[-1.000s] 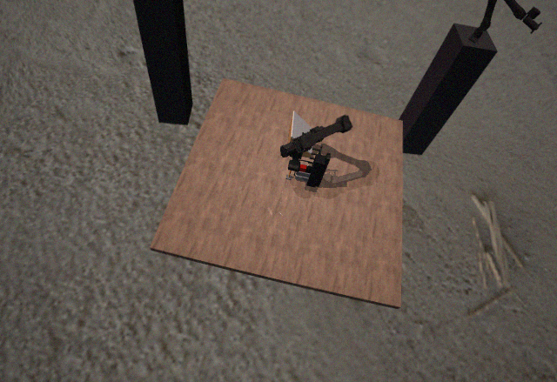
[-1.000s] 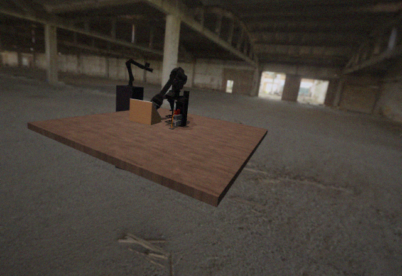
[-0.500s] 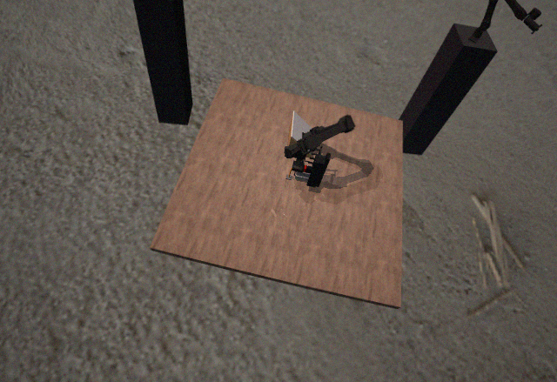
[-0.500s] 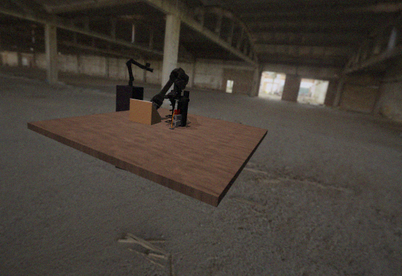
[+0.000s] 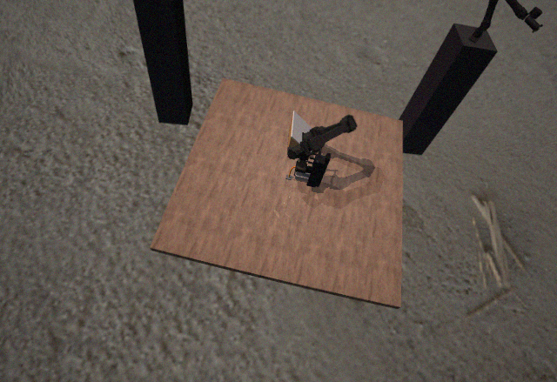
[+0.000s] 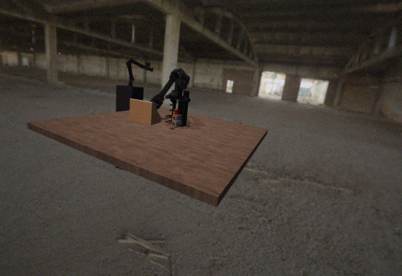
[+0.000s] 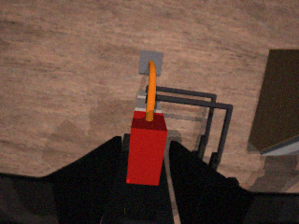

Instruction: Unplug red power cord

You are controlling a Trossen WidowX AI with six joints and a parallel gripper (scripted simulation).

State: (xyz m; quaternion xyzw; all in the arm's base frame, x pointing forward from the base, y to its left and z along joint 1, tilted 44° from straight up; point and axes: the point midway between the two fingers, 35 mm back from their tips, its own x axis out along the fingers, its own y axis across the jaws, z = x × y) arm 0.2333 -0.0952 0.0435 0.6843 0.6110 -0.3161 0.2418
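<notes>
My gripper tip is now 3 cm to the right of the red plug and 1 cm above it.
</notes>
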